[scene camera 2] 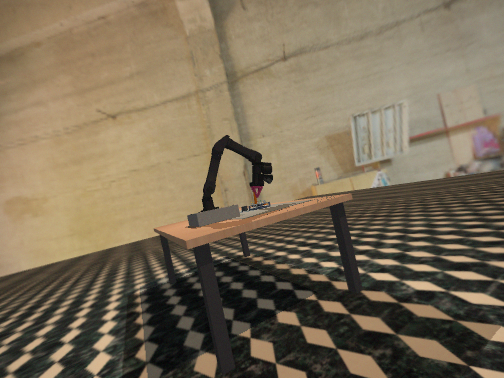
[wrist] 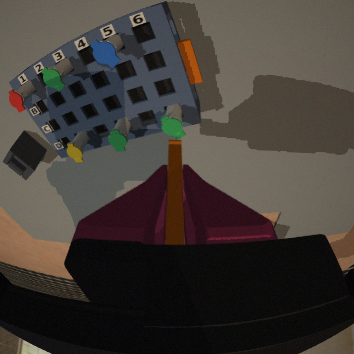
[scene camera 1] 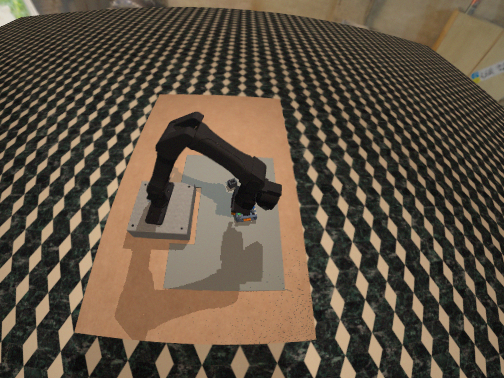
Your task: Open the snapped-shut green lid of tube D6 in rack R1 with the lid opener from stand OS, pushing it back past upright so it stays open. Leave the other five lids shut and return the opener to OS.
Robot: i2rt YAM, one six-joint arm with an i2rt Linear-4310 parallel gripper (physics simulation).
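Where they show: gripper, fingertip midpoint: (scene camera 2: 256, 197) (wrist: 174, 173) (scene camera 1: 236, 210); arm's base, link origin: (scene camera 2: 209, 210) (scene camera 1: 160, 202).
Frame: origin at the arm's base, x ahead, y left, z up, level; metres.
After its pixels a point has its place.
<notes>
In the wrist view the blue rack R1 (wrist: 105, 88) {x 0.350, y 0.039, z -0.034 m} (scene camera 1: 247, 217) {x 0.362, y -0.012, z -0.034 m} (scene camera 2: 258, 205) holds six tubes. The green lid of tube D6 (wrist: 172, 126) {x 0.329, y -0.006, z -0.015 m} sits at the rack's near right corner and looks down on its tube, like the others. My gripper (wrist: 174, 173) {x 0.315, y -0.008, z 0.011 m} (scene camera 1: 246, 204) (scene camera 2: 256, 186) is shut on the lid opener (wrist: 174, 182) {x 0.310, y -0.008, z 0.013 m} (scene camera 2: 256, 192) {x 0.303, y -0.011, z 0.041 m}, a magenta body with an orange blade. The blade tip hangs just in front of the D6 lid, a little short of it. The dark stand OS (wrist: 24, 155) {x 0.290, y 0.150, z -0.038 m} (scene camera 1: 232, 183) {x 0.284, y 0.150, z -0.032 m} stands empty beside the rack.
The other lids are red (wrist: 15, 100) {x 0.362, y 0.102, z -0.015 m}, green (wrist: 53, 79) {x 0.370, y 0.063, z -0.015 m}, blue (wrist: 104, 53) {x 0.380, y 0.027, z -0.015 m}, yellow (wrist: 74, 153) {x 0.309, y 0.069, z -0.015 m} and green (wrist: 117, 140) {x 0.320, y 0.032, z -0.015 m}. An orange tab (wrist: 189, 62) {x 0.362, y -0.017, z -0.040 m} sits on the rack's right side. The arm base block (scene camera 1: 163, 215) {x 0.032, y -0.061, z 0.009 m} stands on the left of the grey mat (scene camera 1: 232, 270) {x 0.320, y -0.227, z -0.064 m}.
</notes>
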